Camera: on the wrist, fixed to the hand. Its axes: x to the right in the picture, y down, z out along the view.
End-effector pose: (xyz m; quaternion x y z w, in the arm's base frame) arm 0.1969 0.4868 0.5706 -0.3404 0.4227 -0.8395 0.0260
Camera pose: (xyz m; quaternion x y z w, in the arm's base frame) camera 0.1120 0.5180 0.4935 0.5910 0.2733 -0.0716 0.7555
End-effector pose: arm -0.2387 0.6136 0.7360 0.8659 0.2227 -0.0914 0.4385
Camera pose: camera -0.2051 0.6710 0.8345 -0.2633 0.7612 -0.5922 0.0234
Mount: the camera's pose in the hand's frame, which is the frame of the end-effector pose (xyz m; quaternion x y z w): 0.0124 0.0568 -0.1037 -0.0734 -0.2083 -0.9753 0.0059
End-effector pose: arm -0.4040 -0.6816 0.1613 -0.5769 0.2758 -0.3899 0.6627
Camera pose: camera -0.4705 -0.7472 0.0878 0.4022 0.6704 0.5082 0.3612
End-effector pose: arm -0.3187 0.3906 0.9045 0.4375 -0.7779 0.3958 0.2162
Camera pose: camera -0.3746 0.4850 0.9502 0.8279 0.3480 -0.3568 0.2574
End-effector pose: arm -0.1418 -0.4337 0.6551 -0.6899 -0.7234 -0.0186 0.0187
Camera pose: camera -0.0855 -0.4241 0.7594 -0.6962 0.6797 -0.0723 0.2194
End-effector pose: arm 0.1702 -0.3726 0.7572 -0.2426 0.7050 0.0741 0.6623
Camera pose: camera 0.0520 -0.3703 0.7444 -0.7222 -0.3758 -0.5432 0.2052
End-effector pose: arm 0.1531 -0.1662 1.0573 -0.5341 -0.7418 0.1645 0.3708
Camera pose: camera 0.2645 -0.1493 1.0952 -0.7273 0.6146 0.3038 0.0311
